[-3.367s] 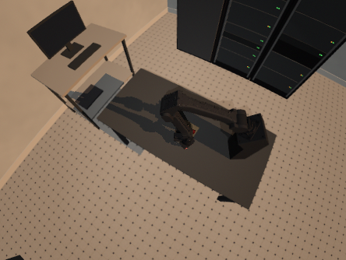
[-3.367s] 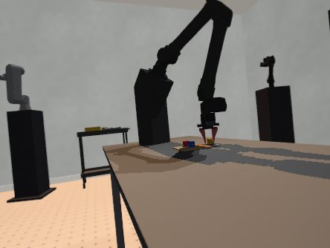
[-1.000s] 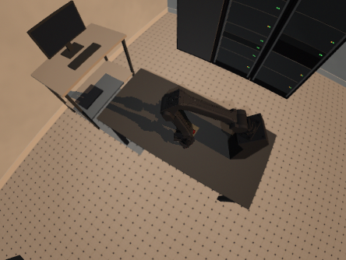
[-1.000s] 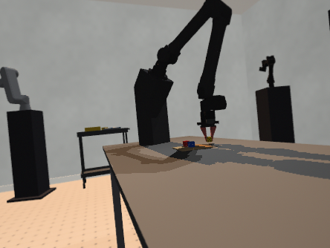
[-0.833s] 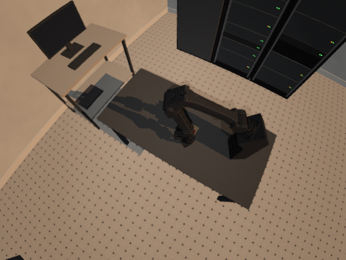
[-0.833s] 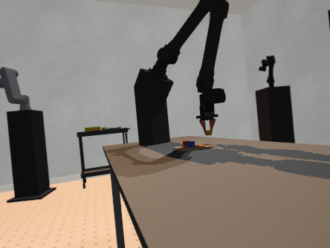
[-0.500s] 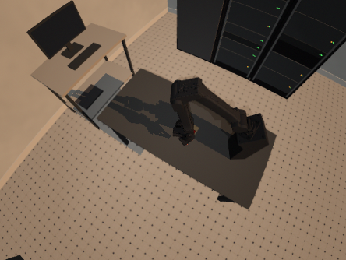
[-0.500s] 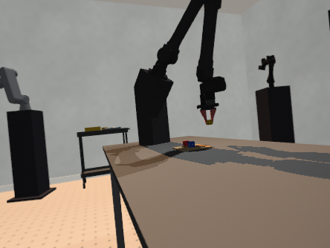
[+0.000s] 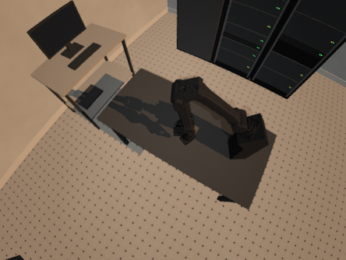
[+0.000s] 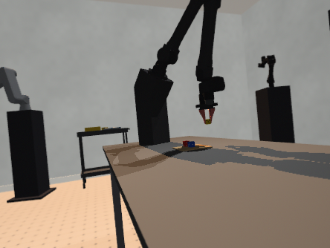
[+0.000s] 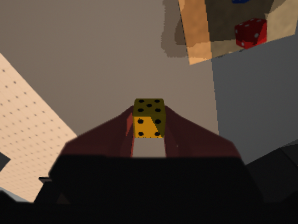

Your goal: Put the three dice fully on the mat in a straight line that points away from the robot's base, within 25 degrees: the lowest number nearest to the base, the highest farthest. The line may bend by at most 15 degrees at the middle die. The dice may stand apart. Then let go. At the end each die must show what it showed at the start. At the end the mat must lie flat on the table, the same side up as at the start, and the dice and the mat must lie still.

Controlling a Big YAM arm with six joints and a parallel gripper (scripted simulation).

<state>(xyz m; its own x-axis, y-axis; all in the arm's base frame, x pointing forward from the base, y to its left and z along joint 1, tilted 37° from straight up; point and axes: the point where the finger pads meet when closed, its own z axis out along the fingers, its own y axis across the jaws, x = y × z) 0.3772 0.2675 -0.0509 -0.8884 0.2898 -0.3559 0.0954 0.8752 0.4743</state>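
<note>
My gripper is now 90 mm short of the blue die, 110 mm to the left of it and 90 mm above it. Round my hand: tan mat (90 mm ahead, 110 mm to the right, 110 mm below); yellow die (right at my hand); red die (40 mm ahead, 130 mm to the right, 90 mm below).
</note>
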